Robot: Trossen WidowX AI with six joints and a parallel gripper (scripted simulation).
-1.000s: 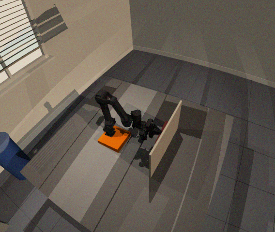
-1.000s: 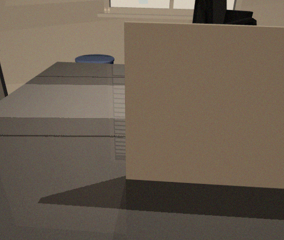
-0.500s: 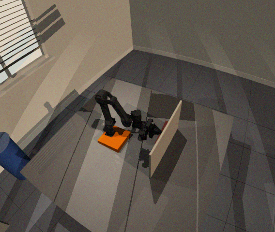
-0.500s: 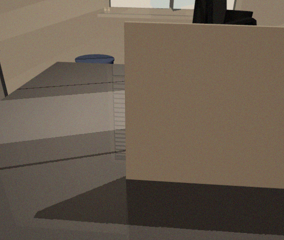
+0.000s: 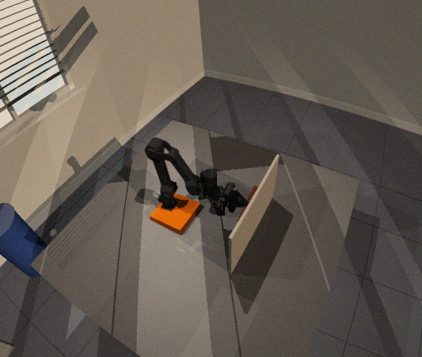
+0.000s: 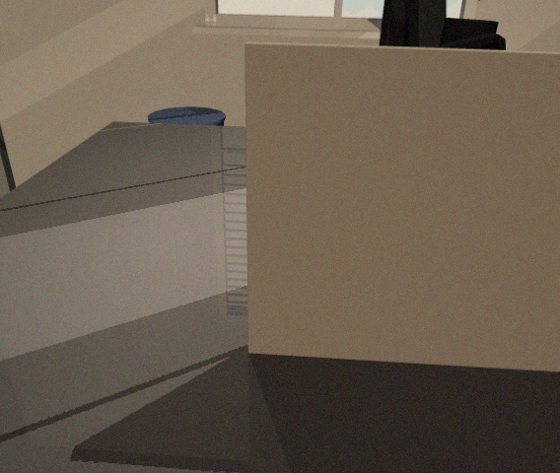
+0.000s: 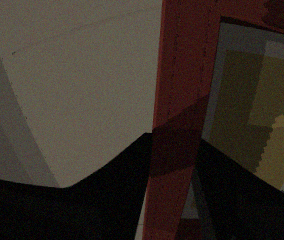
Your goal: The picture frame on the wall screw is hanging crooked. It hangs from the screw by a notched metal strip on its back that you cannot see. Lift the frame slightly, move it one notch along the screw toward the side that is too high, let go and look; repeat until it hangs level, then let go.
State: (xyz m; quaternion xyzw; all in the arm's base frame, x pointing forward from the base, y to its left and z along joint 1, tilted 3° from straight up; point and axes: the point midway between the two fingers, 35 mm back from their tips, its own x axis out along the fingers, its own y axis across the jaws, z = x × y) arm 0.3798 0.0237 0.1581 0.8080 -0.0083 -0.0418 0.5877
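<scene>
My gripper tip is 50 mm above the picture frame, 20 mm to the right of it and 10 mm short of it. The rest, counted from my gripper tip: beige wall panel 60 mm below, 20 mm ahead, 10 mm to the left.
</scene>
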